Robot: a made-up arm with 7 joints. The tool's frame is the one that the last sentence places. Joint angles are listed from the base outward.
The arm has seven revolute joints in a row. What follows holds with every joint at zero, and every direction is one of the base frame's.
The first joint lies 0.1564 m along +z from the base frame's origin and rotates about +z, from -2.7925 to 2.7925 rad.
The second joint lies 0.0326 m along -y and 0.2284 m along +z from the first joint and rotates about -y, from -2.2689 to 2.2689 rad.
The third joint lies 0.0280 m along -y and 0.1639 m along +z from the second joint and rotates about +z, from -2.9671 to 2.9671 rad.
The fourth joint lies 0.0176 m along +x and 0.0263 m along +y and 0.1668 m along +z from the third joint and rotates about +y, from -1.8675 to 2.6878 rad.
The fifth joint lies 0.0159 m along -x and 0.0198 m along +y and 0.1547 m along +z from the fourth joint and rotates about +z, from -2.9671 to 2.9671 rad.
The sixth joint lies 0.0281 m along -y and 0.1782 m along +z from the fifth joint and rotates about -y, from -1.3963 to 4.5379 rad.
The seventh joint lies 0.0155 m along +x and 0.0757 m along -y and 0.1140 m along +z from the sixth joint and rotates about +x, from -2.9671 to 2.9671 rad.
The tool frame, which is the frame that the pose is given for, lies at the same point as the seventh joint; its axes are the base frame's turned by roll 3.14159, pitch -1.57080 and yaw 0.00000 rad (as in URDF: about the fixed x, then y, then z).
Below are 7 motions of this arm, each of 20 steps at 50 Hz.
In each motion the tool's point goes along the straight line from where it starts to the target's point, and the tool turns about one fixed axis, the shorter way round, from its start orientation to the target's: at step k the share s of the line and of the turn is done. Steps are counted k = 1, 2, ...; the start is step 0. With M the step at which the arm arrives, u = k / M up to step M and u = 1 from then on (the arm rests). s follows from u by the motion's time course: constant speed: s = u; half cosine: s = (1 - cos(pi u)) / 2; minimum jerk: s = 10 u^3 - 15 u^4 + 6 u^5.
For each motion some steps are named. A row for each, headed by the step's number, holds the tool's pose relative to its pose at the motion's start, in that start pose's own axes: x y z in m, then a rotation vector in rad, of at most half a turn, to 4 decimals.
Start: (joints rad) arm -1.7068 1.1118 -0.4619 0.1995 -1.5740 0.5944 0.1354
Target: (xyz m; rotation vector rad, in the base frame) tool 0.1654 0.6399 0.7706 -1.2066 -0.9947 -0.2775
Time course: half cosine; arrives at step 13
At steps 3, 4, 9, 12, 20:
3: 0.0012 -0.0008 -0.0068 -0.0215 0.0250 -0.0255
4: 0.0020 -0.0014 -0.0116 -0.0369 0.0429 -0.0437
9: 0.0074 -0.0052 -0.0423 -0.1340 0.1558 -0.1588
12: 0.0093 -0.0065 -0.0531 -0.1684 0.1958 -0.1996
20: 0.0094 -0.0066 -0.0539 -0.1709 0.1987 -0.2025

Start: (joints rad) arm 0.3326 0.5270 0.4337 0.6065 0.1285 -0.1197 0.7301
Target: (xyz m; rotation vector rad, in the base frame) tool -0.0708 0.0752 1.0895 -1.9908 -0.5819 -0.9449
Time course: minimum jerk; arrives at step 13
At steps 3, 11, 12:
3: -0.0025 -0.0033 0.0073 0.0179 -0.0218 -0.0066
11: -0.0293 -0.0382 0.0837 0.2059 -0.2515 -0.0762
12: -0.0301 -0.0392 0.0858 0.2111 -0.2578 -0.0782

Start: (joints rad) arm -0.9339 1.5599 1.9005 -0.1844 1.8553 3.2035 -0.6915
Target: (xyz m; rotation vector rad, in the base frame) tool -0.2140 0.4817 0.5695 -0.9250 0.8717 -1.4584
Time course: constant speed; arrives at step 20
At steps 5, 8, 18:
5: 0.0141 -0.0037 0.0736 -0.1537 0.0811 -0.0018
8: 0.0225 -0.0059 0.1177 -0.2458 0.1298 -0.0029
18: 0.0506 -0.0134 0.2649 -0.5532 0.2920 -0.0064

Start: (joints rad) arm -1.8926 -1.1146 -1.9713 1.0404 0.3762 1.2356 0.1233
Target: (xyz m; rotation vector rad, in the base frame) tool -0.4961 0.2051 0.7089 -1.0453 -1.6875 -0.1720
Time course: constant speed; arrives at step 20
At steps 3, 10, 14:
3: -0.0675 0.0396 0.0200 -0.0547 -0.1255 0.1602
10: -0.2250 0.1320 0.0666 -0.1824 -0.4184 0.5340
14: -0.3150 0.1848 0.0933 -0.2553 -0.5858 0.7476

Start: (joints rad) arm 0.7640 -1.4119 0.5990 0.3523 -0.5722 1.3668 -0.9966
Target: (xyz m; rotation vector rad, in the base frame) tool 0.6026 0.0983 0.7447 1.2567 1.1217 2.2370
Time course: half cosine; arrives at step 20
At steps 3, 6, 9, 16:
3: -0.0072 0.0131 -0.0183 -0.0424 -0.0007 0.0020
6: -0.0273 0.0495 -0.0691 -0.1602 -0.0025 0.0075
9: -0.0559 0.1014 -0.1414 -0.3278 -0.0051 0.0154
16: -0.1199 0.2174 -0.3032 -0.7030 -0.0110 0.0331

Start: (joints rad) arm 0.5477 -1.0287 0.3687 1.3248 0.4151 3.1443 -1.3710
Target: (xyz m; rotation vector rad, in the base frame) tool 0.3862 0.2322 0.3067 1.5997 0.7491 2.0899
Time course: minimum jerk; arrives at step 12
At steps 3, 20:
3: -0.0028 -0.0056 -0.0041 0.0361 -0.0156 0.0026
20: -0.0274 -0.0543 -0.0391 0.3492 -0.1503 0.0247

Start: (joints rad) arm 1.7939 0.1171 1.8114 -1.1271 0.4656 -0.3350 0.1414
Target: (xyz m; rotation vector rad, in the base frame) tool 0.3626 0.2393 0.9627 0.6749 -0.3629 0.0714
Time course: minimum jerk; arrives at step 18
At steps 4, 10, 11, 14, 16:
4: 0.0005 0.0057 -0.0073 -0.0109 0.0133 -0.0400
10: 0.0042 0.0449 -0.0575 -0.0864 0.1049 -0.3162
11: 0.0048 0.0522 -0.0669 -0.1005 0.1219 -0.3677
14: 0.0064 0.0687 -0.0880 -0.1323 0.1605 -0.4840
16: 0.0068 0.0735 -0.0942 -0.1416 0.1718 -0.5180

